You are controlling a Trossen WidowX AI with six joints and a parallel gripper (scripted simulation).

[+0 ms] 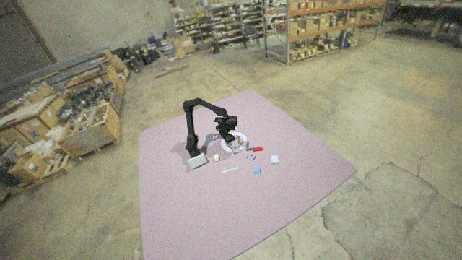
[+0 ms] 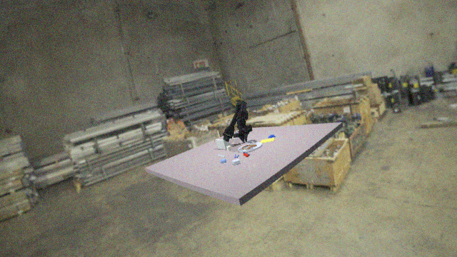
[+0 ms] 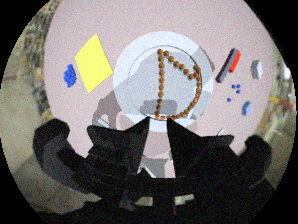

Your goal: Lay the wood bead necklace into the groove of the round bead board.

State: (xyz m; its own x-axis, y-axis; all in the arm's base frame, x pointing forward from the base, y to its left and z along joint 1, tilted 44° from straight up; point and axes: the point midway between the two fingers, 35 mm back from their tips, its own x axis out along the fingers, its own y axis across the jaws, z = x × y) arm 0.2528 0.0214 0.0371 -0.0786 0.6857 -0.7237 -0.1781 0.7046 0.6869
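Right now the cream cube is 110 mm behind my gripper tip, 100 mm to the right of it and 30 mm below it. The rest, counted from my gripper tip: red-handled tool 170 mm ahead, 140 mm to the right, 40 mm below; then grey plate 120 mm behind, 140 mm to the left, 40 mm below; then yellow sheet 80 mm ahead, 180 mm to the left, 40 mm below.
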